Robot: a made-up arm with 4 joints.
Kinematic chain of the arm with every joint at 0, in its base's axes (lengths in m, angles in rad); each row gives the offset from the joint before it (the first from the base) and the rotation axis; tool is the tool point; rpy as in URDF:
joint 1: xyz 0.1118 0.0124 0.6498 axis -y
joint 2: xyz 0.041 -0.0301 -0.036 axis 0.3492 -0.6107 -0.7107
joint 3: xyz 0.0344 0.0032 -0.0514 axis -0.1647 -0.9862 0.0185
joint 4: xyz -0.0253 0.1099 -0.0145 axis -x
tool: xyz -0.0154 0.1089 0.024 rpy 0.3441 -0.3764 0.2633
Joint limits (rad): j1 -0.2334..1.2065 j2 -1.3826..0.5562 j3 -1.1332..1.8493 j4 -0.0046..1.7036
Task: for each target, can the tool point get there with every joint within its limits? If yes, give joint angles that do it. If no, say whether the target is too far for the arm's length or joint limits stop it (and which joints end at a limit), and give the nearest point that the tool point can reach.
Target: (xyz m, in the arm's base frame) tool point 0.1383 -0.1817 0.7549
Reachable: no: joint limits stop it (at a limit: joint 1, joint 2, joint 3, joint 4) | nearest point -0.0078 -0.0294 0.6787 | short by 0.224 m
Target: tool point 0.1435 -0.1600 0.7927
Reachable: no: joint limits stop it (at a limit: joint 1, joint 2, joint 3, joint 4) | nearest point 0.2342 -0.0010 0.8835 | short by 0.204 m
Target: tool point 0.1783 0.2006 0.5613
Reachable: yes | joints 0.6022 -0.1121 -0.3080 0.4576
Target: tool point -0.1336 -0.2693 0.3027
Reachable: no: too far | nearest point -0.0181 -0.0672 0.4660 | short by 0.284 m
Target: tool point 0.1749 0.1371 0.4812
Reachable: yes | joints 0.7604 -0.3973 -0.3050 1.0468
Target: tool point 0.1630 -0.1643 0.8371
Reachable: no: joint limits stop it (at a limit: joint 1, joint 2, joint 3, joint 4) | nearest point 0.2342 -0.0010 0.8835 | short by 0.184 m
